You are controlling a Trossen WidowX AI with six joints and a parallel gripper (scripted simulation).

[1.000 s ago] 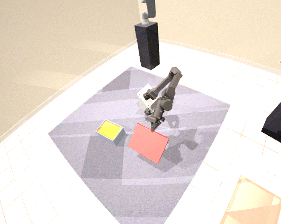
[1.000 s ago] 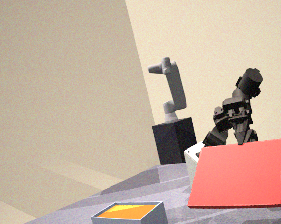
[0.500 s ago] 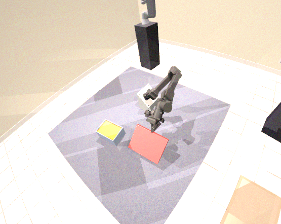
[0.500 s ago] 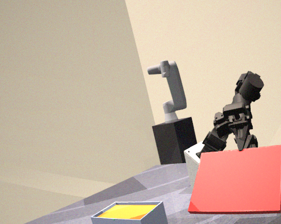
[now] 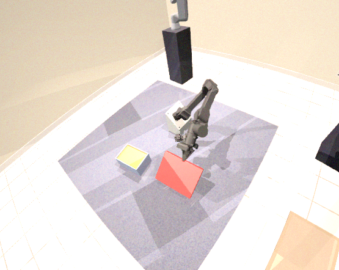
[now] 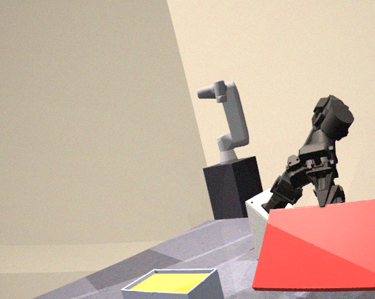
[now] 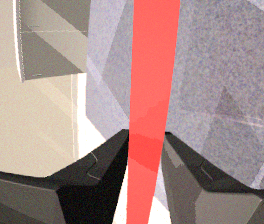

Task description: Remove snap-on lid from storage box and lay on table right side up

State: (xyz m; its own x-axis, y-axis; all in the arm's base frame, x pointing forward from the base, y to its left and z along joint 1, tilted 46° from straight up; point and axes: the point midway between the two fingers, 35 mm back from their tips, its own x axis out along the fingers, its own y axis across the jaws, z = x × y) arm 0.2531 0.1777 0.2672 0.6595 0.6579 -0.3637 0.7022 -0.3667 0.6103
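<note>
The red lid is 60 mm ahead of my gripper tip, 10 mm to the left of it and 50 mm below it. The rest, counted from my gripper tip: grey storage box: 160 mm ahead, 340 mm to the right, 160 mm below.
</note>
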